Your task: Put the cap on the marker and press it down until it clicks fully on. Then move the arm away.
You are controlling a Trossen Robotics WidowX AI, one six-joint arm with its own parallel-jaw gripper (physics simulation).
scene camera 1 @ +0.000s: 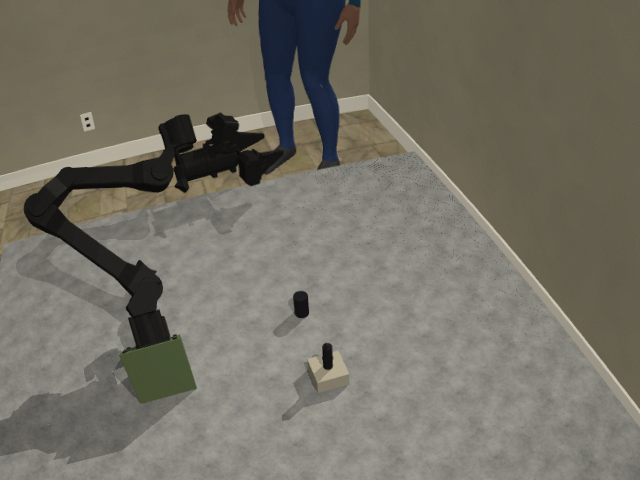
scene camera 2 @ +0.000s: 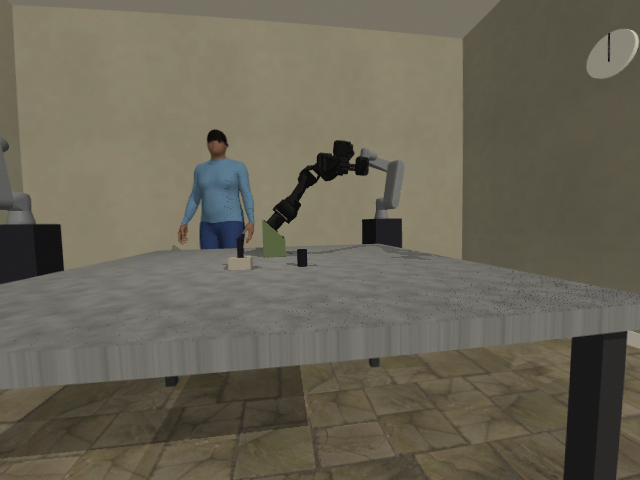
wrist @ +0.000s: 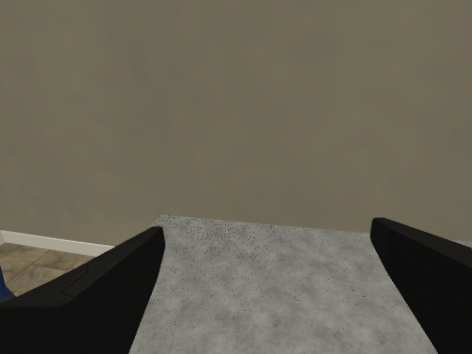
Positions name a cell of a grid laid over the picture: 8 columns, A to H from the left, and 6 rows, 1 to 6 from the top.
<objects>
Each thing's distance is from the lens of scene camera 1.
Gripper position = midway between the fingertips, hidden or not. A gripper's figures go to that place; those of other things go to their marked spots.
my gripper (scene camera 1: D2): 123 cm
cream block (scene camera 1: E5): 113 cm
</objects>
